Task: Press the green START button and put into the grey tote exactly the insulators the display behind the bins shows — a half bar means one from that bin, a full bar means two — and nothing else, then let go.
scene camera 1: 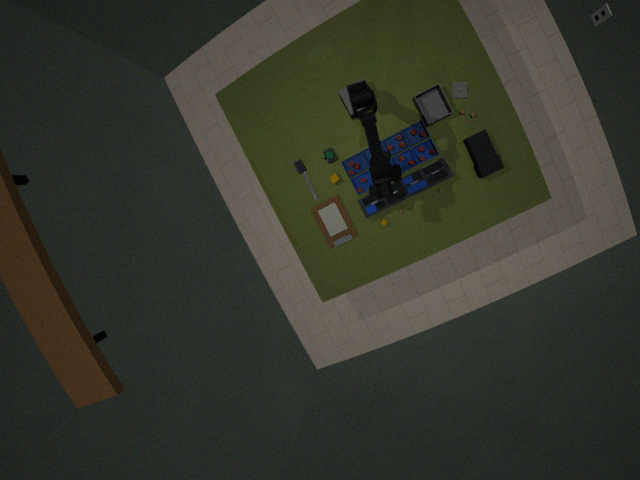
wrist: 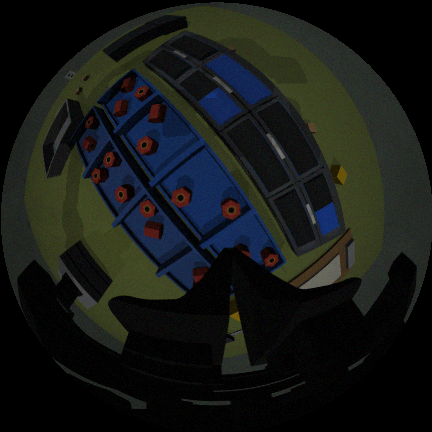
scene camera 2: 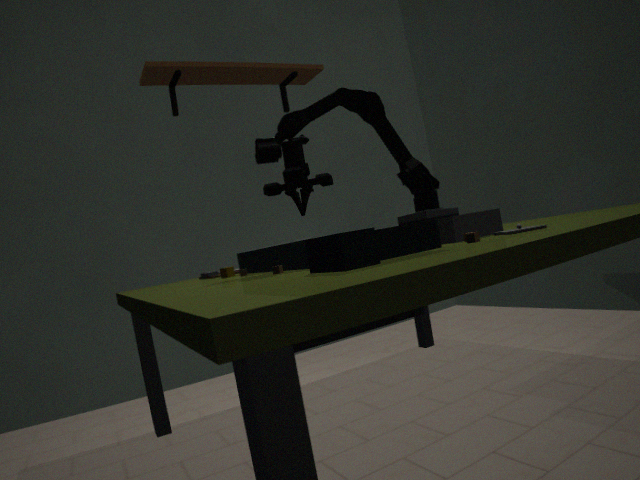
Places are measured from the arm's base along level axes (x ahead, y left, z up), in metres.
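Pixels of known places: gripper, fingertip midpoint: (wrist: 228,253) (scene camera 2: 303,215); arm's base, origin of the base link: (wrist: 71,284) (scene camera 2: 428,211).
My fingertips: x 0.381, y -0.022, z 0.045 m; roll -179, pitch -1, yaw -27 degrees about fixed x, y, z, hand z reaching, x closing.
For each thing: its middle in the pictures, then the offset to it from my fingertips. "spot": a spot on its surface instead.
- green START button, body centre: (scene camera 1: 329,155) dx -0.171, dy -0.196, dz -0.109 m
- grey tote, body centre: (scene camera 2: 457,227) (wrist: 59,135) (scene camera 1: 432,105) dx -0.243, dy +0.342, dz -0.102 m
- black box, body centre: (scene camera 2: 375,244) (scene camera 1: 482,153) dx +0.043, dy +0.507, dz -0.101 m
- wood-framed board, body centre: (wrist: 323,279) (scene camera 1: 334,222) dx +0.156, dy -0.279, dz -0.120 m
- long-handled tool, surface spot: (scene camera 1: 299,166) spot: dx -0.169, dy -0.361, dz -0.110 m
The green START button (scene camera 1: 329,155) sits left of the bins. Blue bins (scene camera 1: 348,163) (wrist: 192,167) in two rows hold red insulators (scene camera 1: 414,132) (wrist: 231,209), some upright, some on their sides. The display (scene camera 1: 416,182) (wrist: 257,155) beside the bins shows one full blue bar and two half bars; its other cells are dark. The grey tote (scene camera 1: 434,105) (wrist: 58,155) stands beyond the bins' far end; no insulator shows inside it in scene camera 1. My gripper (scene camera 2: 302,212) (wrist: 228,253) is shut and empty, high above the bins. Its fingers hide part of the near bins in the wrist view.
A black box (scene camera 1: 483,153) (wrist: 150,37) stands past the display's far end. A wood-framed board (scene camera 1: 332,219) (wrist: 320,275), yellow cubes (scene camera 1: 334,178) (scene camera 1: 384,222) and a long-handled tool (scene camera 1: 299,166) lie near the button side. Small brown cubes (scene camera 1: 462,112) (scene camera 2: 471,237) lie near the tote.
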